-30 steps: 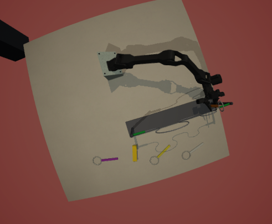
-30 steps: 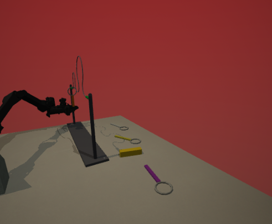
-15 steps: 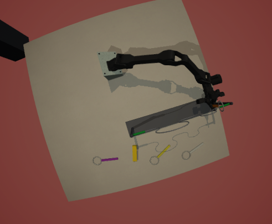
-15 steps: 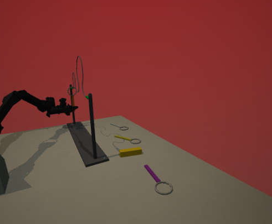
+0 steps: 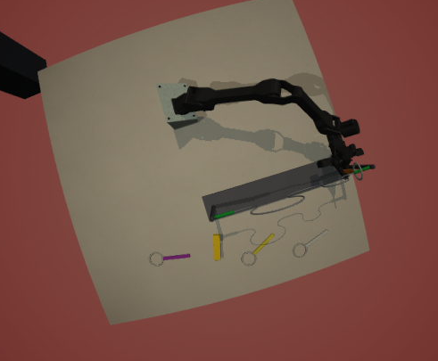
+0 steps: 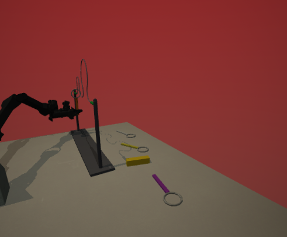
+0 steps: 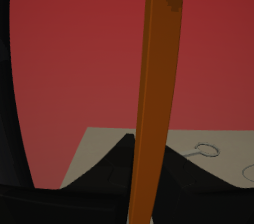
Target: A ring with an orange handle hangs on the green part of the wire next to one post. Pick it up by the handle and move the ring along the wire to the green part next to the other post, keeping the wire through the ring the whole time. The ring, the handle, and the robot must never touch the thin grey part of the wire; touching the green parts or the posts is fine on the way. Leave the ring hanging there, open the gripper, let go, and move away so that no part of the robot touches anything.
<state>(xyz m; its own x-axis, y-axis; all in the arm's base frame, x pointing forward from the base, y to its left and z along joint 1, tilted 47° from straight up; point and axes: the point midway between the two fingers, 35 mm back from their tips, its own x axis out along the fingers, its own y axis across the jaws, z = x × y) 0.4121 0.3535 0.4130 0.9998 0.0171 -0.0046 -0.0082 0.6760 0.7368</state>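
My gripper tip is now 80 mm below the orange-handled ring and 30 mm past it. From my gripper tip the other things lie so: yellow-handled ring: 410 mm to the right, 220 mm ahead, 170 mm below; then grey-handled ring: 260 mm ahead, 170 mm to the right, 170 mm below; then yellow block: 560 mm to the right, 160 mm below, 150 mm ahead.
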